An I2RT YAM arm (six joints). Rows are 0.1 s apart.
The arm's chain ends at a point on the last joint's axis. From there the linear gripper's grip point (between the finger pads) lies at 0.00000 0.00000 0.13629 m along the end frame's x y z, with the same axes.
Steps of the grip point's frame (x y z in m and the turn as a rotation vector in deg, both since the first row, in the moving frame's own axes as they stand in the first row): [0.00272 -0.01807 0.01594 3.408 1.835 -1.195]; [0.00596 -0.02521 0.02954 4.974 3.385 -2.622]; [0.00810 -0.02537 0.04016 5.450 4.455 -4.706]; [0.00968 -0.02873 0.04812 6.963 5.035 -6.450]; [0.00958 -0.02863 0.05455 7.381 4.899 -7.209]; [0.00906 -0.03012 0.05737 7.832 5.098 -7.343]
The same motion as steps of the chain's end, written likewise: [-0.00156 -0.00992 0.01625 3.408 1.835 -1.195]; [-0.00180 -0.01322 0.03029 4.974 3.385 -2.622]; [-0.00193 -0.01202 0.04119 5.450 4.455 -4.706]; [-0.00130 -0.01159 0.04965 6.963 5.035 -6.450]; [-0.00090 -0.01046 0.05617 7.381 4.899 -7.209]; [-0.00179 -0.01085 0.05918 7.832 5.098 -7.343]
